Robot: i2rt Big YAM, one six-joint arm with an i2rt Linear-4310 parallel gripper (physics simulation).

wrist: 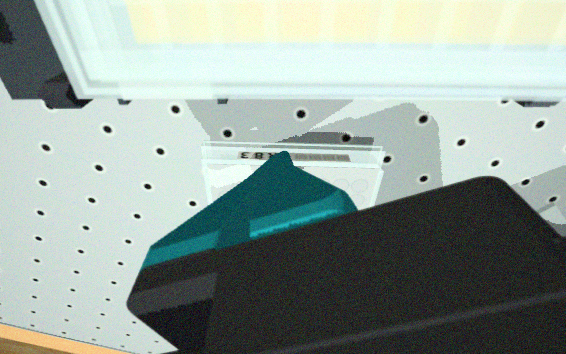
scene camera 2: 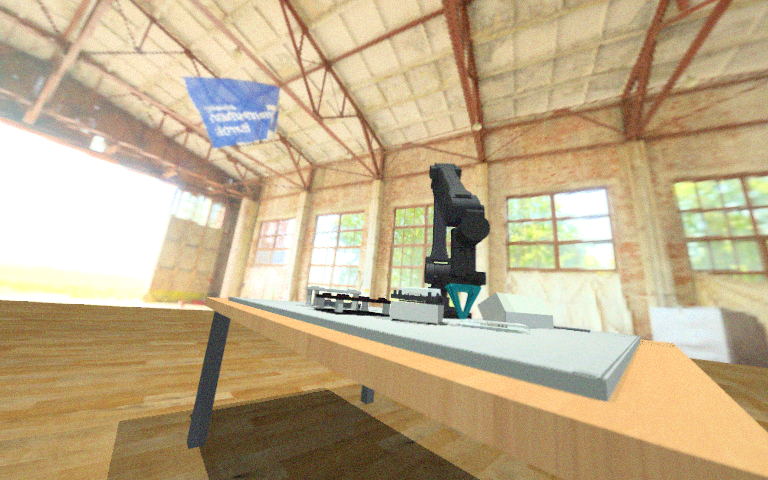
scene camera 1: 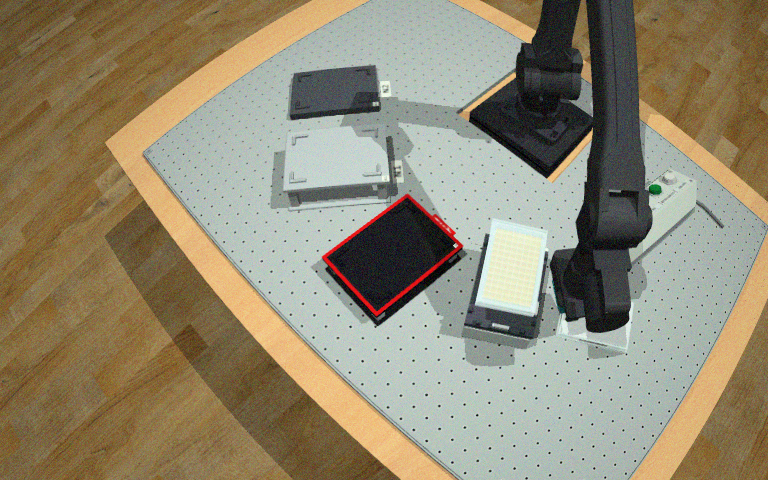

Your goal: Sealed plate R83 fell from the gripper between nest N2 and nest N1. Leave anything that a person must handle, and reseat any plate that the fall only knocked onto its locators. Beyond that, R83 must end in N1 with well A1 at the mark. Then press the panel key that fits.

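Frame: origin at the arm's base, x right, y back, z down, level; millimetres.
Where they show: gripper, fingertip midpoint: (wrist: pixel 285 164) (scene camera 2: pixel 462 319) (scene camera 1: pixel 563 311); arm's base, link origin: (scene camera 1: pixel 536 119).
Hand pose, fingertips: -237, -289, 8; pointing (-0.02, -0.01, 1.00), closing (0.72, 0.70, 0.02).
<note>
Things, the pixels of their top centre, and the offset from my fingertips, as dx, dy, dz. "pt": a spot on its surface instead.
- Sealed plate R83, top centre: (wrist: pixel 288 252) (scene camera 1: pixel 598 317) (scene camera 2: pixel 492 321) -54, +27, +0
- Nest N2, top centre: (scene camera 1: pixel 333 85) (scene camera 2: pixel 340 300) +574, +108, -9
- Nest N1, top centre: (scene camera 1: pixel 334 152) (scene camera 2: pixel 335 287) +427, -32, -52
- yellow-welled plate, top centre: (scene camera 1: pixel 514 262) (scene camera 2: pixel 421 286) +99, -20, -68
- dark nest, surface spot: (scene camera 1: pixel 499 327) pt +62, -101, -46
- black nest, top centre: (scene camera 1: pixel 392 249) (scene camera 2: pixel 354 295) +253, -97, -32
- panel, top centre: (scene camera 1: pixel 659 199) (scene camera 2: pixel 515 295) -42, +244, -70
- green key, top centre: (scene camera 1: pixel 657 187) -29, +274, -61
- white key, top centre: (scene camera 1: pixel 671 175) -43, +322, -61
Sealed plate R83 (scene camera 1: pixel 594 336) (wrist: pixel 324 157) (scene camera 2: pixel 501 324) is clear and lies flat on the perforated deck, its label edge in the wrist view reading R83. My gripper (scene camera 2: pixel 464 316) (wrist: pixel 285 164) is shut and empty, with its teal fingertips together low over or beside the plate; contact cannot be told. The fingers and arm hide much of the plate. Nest N2 (scene camera 1: pixel 334 90) is dark and bare at the back left. Nest N1 (scene camera 1: pixel 336 158) is light grey, in front of it, and bare. A yellow-welled plate (scene camera 1: pixel 510 268) (wrist: pixel 325 70) lies on a dark nest (scene camera 1: pixel 499 327).
A black nest (scene camera 1: pixel 390 254) with a red rim stands angled between N1 and the yellow-welled plate. The panel (scene camera 1: pixel 679 198) (scene camera 2: pixel 523 316) stands at the right behind the arm, with a green key (scene camera 1: pixel 655 189) and a white key (scene camera 1: pixel 669 178). The arm base (scene camera 1: pixel 509 121) is at the back.
</note>
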